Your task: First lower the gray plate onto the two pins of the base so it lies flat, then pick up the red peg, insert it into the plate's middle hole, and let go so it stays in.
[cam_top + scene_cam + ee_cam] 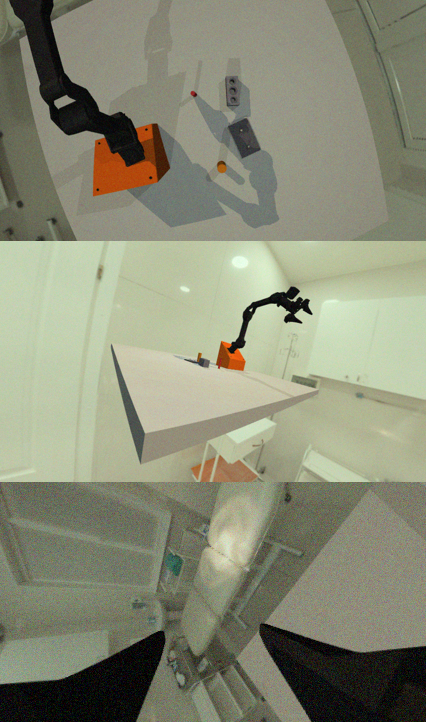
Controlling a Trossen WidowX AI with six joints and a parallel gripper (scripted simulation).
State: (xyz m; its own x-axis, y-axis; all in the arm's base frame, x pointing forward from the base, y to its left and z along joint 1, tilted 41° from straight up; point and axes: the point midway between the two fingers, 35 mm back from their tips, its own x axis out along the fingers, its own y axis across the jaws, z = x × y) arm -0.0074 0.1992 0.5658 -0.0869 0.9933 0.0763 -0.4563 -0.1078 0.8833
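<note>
Now: gripper tip 33 cm short of the plate, 49 cm to the left of it and 40 cm above it. Round my gripper tip: red peg 21 cm ahead, 44 cm to the right, 40 cm below; then orange cylinder 19 cm ahead, 70 cm to the right, 40 cm below; then gray slab 30 cm ahead, 65 cm to the right, 43 cm below.
</note>
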